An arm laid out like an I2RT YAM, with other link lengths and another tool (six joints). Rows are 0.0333 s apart.
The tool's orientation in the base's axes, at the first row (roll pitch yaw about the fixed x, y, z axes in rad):
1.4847, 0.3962, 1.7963
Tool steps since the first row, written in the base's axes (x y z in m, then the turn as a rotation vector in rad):
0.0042, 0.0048, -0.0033, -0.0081, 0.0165, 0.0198
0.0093, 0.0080, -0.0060, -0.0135, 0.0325, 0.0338
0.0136, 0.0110, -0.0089, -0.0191, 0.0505, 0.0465
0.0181, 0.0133, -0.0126, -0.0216, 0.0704, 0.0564
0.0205, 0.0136, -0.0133, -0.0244, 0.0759, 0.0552
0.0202, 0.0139, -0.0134, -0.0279, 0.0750, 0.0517
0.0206, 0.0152, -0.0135, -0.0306, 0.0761, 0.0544
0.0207, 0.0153, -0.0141, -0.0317, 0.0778, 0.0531
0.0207, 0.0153, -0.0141, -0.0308, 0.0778, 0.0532
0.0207, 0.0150, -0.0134, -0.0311, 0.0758, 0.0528
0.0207, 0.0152, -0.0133, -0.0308, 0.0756, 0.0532
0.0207, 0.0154, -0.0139, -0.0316, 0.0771, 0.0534
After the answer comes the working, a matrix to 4 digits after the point.
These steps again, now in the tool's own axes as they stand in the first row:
0.0047, -0.0020, 0.0050, 0.0089, 0.0254, -0.0020
0.0076, -0.0042, 0.0105, 0.0190, 0.0449, -0.0020
0.0105, -0.0066, 0.0152, 0.0314, 0.0639, -0.0018
0.0131, -0.0099, 0.0198, 0.0460, 0.0805, 0.0016
0.0131, -0.0109, 0.0222, 0.0520, 0.0819, 0.0002
0.0135, -0.0108, 0.0219, 0.0532, 0.0789, -0.0037
0.0146, -0.0105, 0.0227, 0.0537, 0.0823, -0.0058
0.0149, -0.0110, 0.0227, 0.0560, 0.0818, -0.0065
0.0149, -0.0110, 0.0227, 0.0558, 0.0818, -0.0056
0.0144, -0.0105, 0.0227, 0.0542, 0.0808, -0.0064
0.0145, -0.0103, 0.0228, 0.0538, 0.0810, -0.0062
0.0149, -0.0108, 0.0228, 0.0552, 0.0819, -0.0065

The tool's axes in the first row as the columns of a matrix, in the base's axes (rounded; the answer above uses it unrounded):
-0.2063, -0.1698, 0.9637
0.8992, 0.3555, 0.2551
-0.3859, 0.9191, 0.0793

